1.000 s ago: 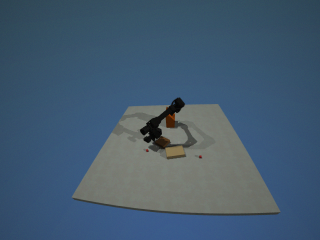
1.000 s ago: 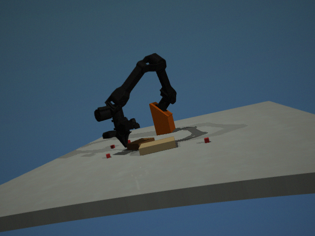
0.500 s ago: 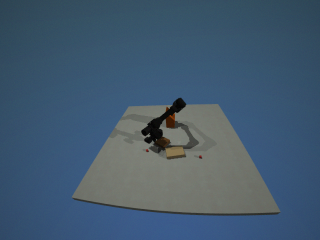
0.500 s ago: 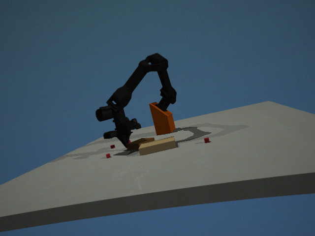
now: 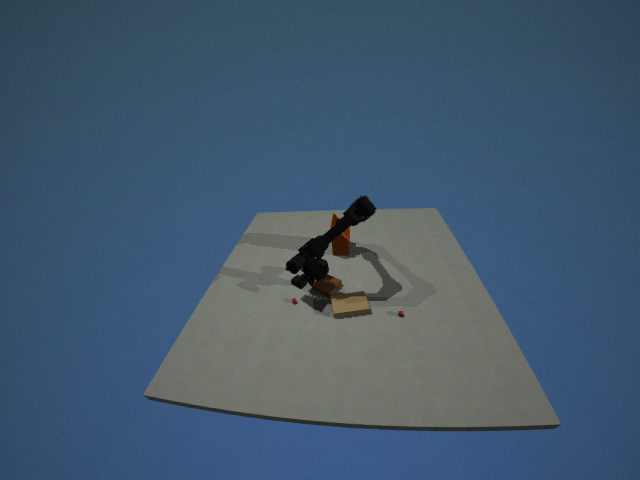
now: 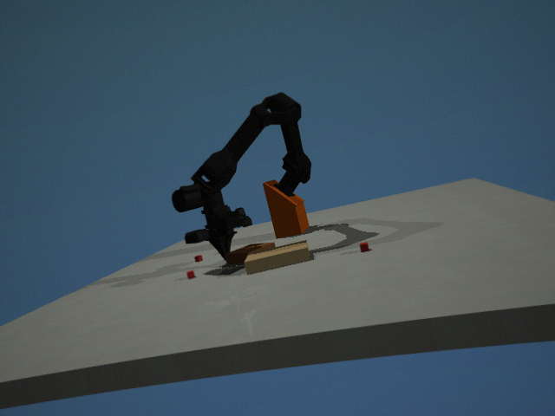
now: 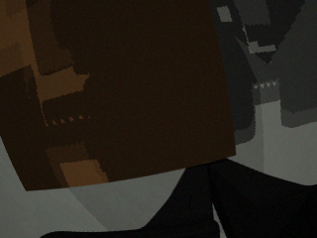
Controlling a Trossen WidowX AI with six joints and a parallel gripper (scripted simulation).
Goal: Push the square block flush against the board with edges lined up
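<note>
Right now my gripper tip is 10 mm past the brown square block, 70 mm to the right of it and 10 mm below it. The rest, counted from my gripper tip: tan board 80 mm ahead, 190 mm to the left, 10 mm above.
</note>
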